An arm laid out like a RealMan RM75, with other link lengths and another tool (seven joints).
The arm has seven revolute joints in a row. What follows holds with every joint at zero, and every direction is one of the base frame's. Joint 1 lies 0.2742 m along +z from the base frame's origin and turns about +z. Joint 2 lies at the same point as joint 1 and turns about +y. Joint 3 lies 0.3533 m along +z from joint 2 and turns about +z. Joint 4 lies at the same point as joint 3 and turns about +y. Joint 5 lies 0.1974 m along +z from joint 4 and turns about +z. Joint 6 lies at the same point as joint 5 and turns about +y. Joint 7 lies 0.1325 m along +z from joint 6 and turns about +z. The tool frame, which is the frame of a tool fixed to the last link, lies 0.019 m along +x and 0.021 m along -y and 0.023 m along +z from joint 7; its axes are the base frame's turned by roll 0, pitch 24.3 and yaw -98.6 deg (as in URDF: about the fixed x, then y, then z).
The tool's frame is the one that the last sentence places.
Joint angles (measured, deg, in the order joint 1, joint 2, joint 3, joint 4, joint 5, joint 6, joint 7), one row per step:
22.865, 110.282, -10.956, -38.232, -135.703, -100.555, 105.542
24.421, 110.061, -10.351, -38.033, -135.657, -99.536, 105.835
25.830, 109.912, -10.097, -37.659, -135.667, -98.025, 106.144
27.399, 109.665, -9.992, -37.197, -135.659, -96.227, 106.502
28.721, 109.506, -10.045, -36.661, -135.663, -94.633, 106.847
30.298, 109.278, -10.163, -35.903, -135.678, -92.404, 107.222
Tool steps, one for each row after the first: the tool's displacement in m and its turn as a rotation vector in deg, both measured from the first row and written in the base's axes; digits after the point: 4 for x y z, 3 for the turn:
-0.0052, 0.0142, 0.0029, 1.070, -0.272, 0.541
-0.0093, 0.0273, 0.0043, 1.969, -0.756, 0.733
-0.0140, 0.0420, 0.0063, 2.929, -1.426, 0.933
-0.0184, 0.0541, 0.0068, 3.567, -1.892, 1.043
-0.0233, 0.0688, 0.0076, 4.449, -2.611, 1.026

